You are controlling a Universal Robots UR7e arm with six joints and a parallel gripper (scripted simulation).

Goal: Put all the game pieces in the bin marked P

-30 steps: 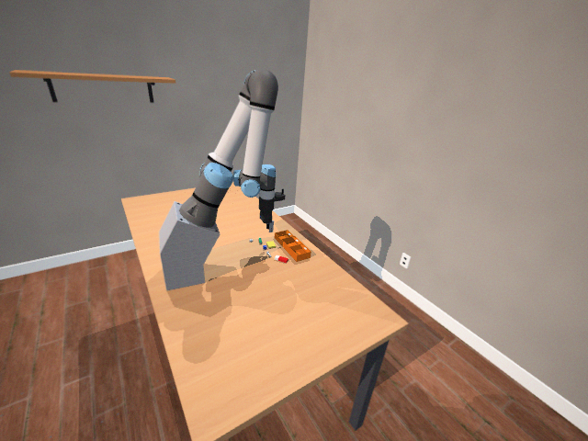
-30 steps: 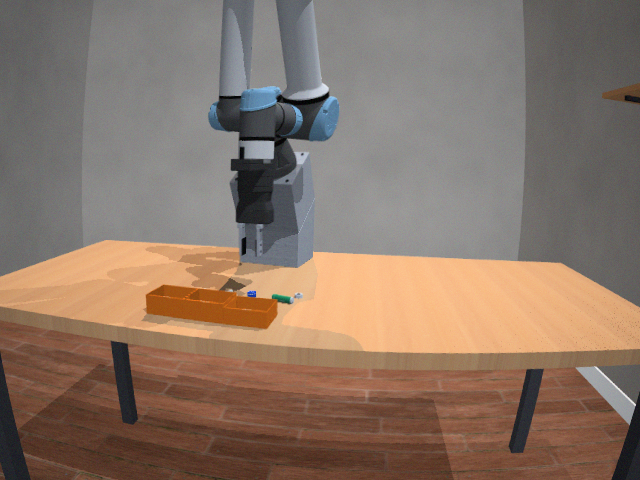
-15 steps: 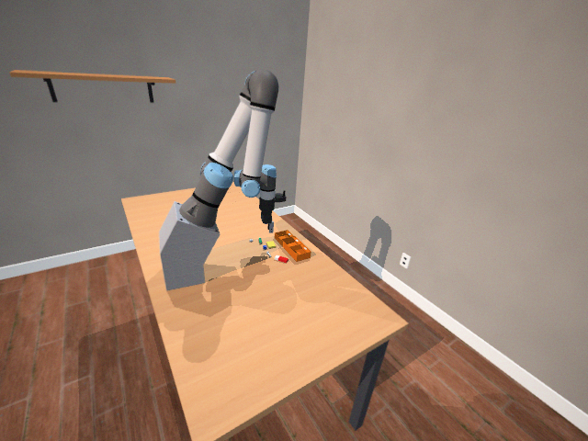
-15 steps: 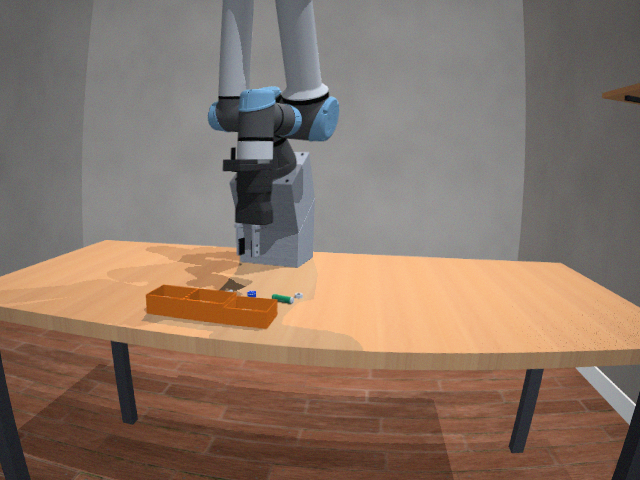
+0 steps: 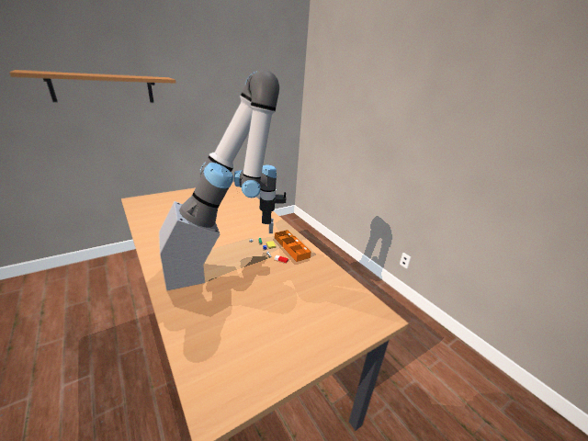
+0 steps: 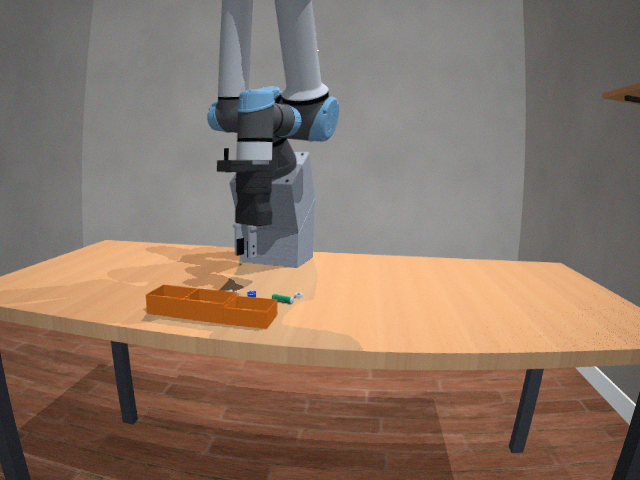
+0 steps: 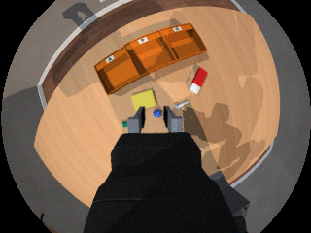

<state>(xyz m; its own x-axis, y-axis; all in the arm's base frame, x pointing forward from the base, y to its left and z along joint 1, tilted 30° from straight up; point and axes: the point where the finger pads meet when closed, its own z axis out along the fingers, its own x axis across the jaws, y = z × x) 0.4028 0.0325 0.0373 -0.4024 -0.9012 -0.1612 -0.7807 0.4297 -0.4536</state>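
Now: the blue piece 30 mm behind my hand, 10 mm to the left of it and 110 mm below it. Round my hand: yellow block: 10 mm ahead, 20 mm to the left, 110 mm below; green cylinder: 20 mm behind, 80 mm to the left, 110 mm below; metal bolt: 40 mm behind, 50 mm to the right, 110 mm below.
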